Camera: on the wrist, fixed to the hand. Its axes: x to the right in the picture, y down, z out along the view.
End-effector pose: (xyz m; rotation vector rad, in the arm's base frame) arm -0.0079 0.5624 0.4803 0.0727 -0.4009 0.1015
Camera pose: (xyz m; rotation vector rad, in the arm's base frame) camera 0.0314 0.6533 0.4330 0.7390 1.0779 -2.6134
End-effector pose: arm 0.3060 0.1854 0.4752 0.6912 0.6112 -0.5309
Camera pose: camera 0.3536 0.2817 0.4525 0.3010 -1.4842 1.8572
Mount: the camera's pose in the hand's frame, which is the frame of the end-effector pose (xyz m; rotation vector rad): 0.0251 0.0834 -0.0668 -0.2620 -1.0536 2.9449
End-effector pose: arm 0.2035 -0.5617 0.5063 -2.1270 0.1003 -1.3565
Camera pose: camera 0.1798 -0.6688 0.5020 -0.4070 1.7345 1.3912
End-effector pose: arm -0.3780 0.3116 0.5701 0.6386 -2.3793 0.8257
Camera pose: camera -0.4233 0.4082 0.5958 1.7583 0.7982 -0.2333
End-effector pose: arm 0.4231 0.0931 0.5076 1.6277 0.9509 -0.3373
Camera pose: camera 0.4819 0.1637 0.5676 0.7469 -2.1777 0.8901
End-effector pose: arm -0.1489 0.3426 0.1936 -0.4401 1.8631 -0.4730
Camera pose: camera -0.2261 0.4080 0.1510 1.5558 0.0178 1.6062
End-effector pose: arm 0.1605 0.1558 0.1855 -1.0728 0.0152 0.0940
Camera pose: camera 0.1807 0.1384 0.0790 0.1512 -0.5602 -2.9225
